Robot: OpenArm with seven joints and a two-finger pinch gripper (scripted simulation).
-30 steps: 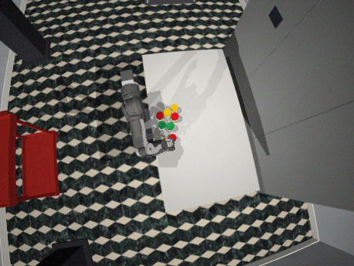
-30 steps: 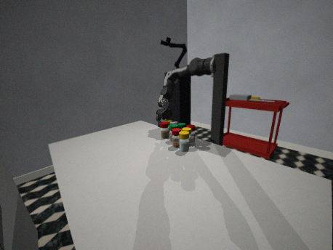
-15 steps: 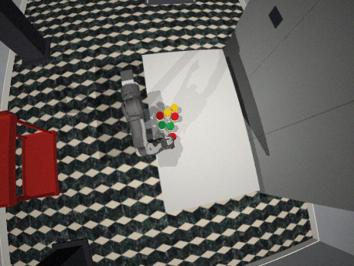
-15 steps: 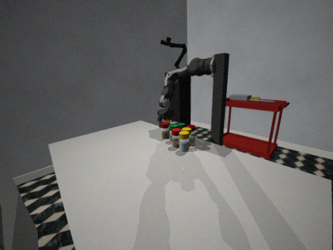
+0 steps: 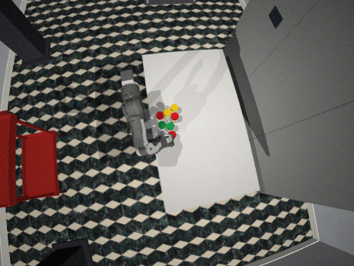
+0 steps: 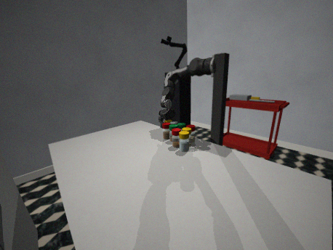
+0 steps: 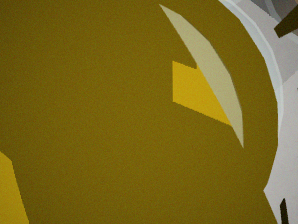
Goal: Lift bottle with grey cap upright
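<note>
Now: the yellow-capped bottle 1 cm to the left of my hand and 1 cm below it. Round my hand: grey-capped bottle: 7 cm to the left, 1 cm below; red-capped bottle: 10 cm ahead, 18 cm to the left, 1 cm below.
</note>
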